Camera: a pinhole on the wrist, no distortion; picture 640 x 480 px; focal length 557.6 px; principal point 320.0 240.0 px. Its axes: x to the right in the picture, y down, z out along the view. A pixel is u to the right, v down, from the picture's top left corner.
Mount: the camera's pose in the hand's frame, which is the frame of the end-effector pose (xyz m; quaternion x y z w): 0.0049 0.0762 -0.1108 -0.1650 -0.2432 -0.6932 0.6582
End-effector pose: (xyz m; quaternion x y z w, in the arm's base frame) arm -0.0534 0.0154 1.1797 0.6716 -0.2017 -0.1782 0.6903
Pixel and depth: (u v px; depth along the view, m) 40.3 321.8 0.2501
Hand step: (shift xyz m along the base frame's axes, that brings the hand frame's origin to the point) 0.0000 -0.0308 0.3200
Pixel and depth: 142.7 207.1 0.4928
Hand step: -0.1677 -0.1316 0.4810
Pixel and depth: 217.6 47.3 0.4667
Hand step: -0.2817 -0.0659 0.4043
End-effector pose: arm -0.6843 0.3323 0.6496 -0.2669 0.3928 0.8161 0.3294
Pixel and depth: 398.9 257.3 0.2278
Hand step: -0.1409 -0.0085 0.1424
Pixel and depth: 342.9 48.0 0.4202
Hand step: -0.1481 -0.0124 0.3878
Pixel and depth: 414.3 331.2 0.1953
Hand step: -0.1401 -0.0095 0.1015
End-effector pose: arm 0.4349 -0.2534 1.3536 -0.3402 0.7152 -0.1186 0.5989
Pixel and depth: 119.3 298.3 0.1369
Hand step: -0.0884 0.1308 -0.1136
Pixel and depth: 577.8 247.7 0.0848
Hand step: -0.0488 0.0655 -0.0437
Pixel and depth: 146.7 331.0 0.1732
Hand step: -0.0698 0.1484 -0.1432
